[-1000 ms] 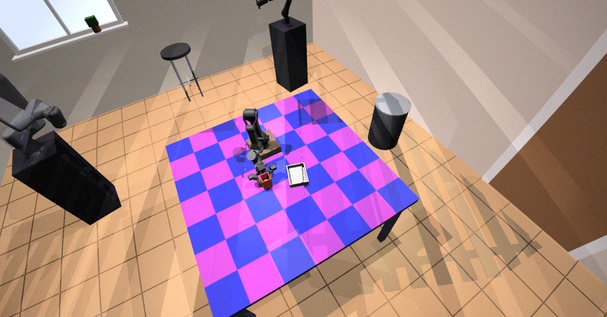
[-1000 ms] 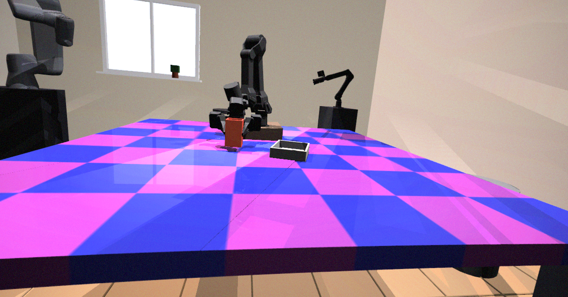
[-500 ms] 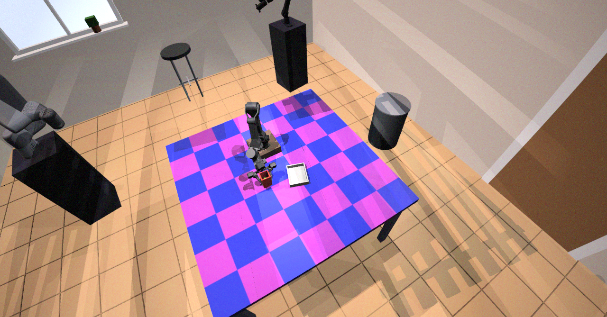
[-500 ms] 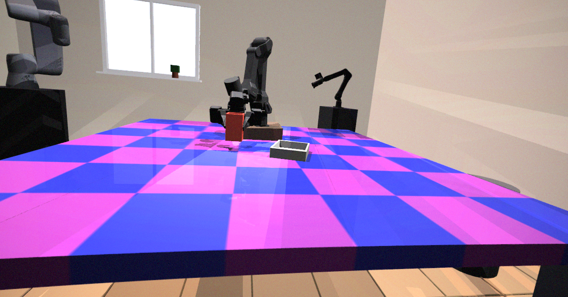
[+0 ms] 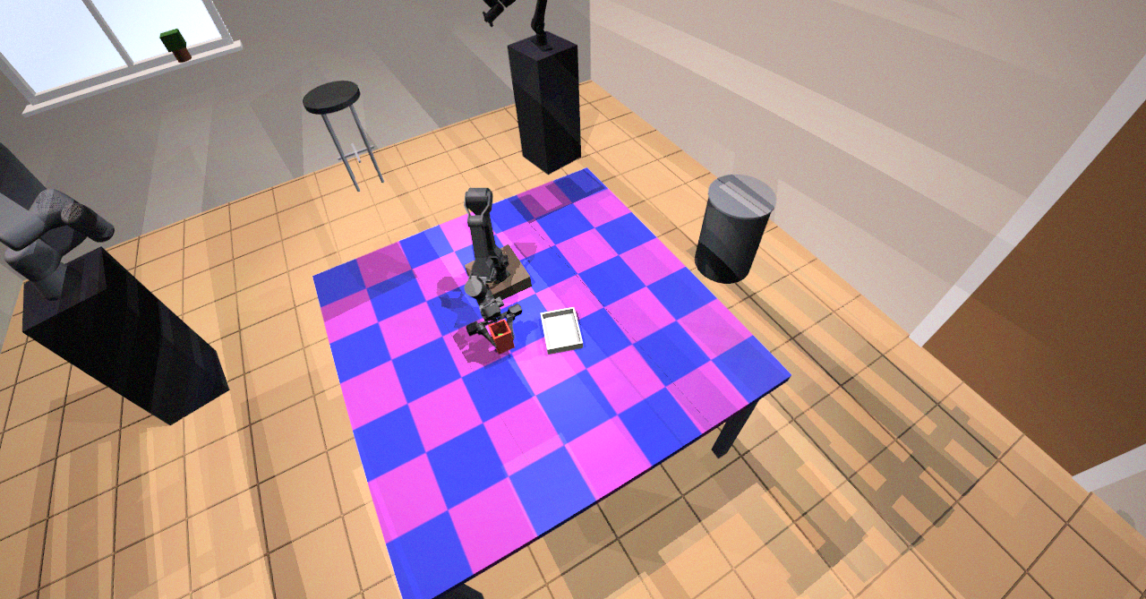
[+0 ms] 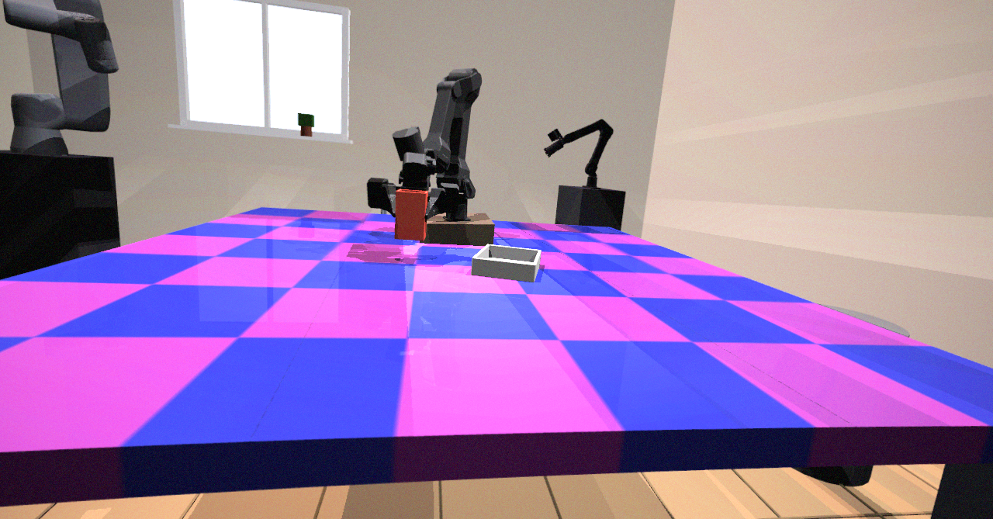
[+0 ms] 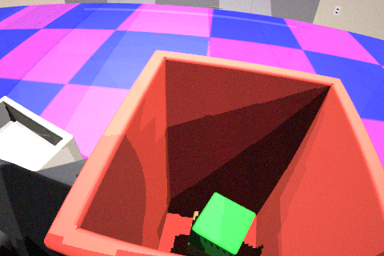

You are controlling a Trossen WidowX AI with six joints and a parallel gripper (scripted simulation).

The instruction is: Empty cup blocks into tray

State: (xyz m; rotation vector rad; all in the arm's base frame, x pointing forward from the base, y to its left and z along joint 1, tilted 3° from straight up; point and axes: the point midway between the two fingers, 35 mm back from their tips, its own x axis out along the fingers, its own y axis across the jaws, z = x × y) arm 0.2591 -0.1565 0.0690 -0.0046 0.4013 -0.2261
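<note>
Right now my gripper tip is 200 mm to the right of the white shallow tray, 100 mm above it and 30 mm short of it. Round my gripper tip: green block (30 mm behind, 10 mm to the left); then red square cup (30 mm behind, 20 mm below, 10 mm to the left).
</note>
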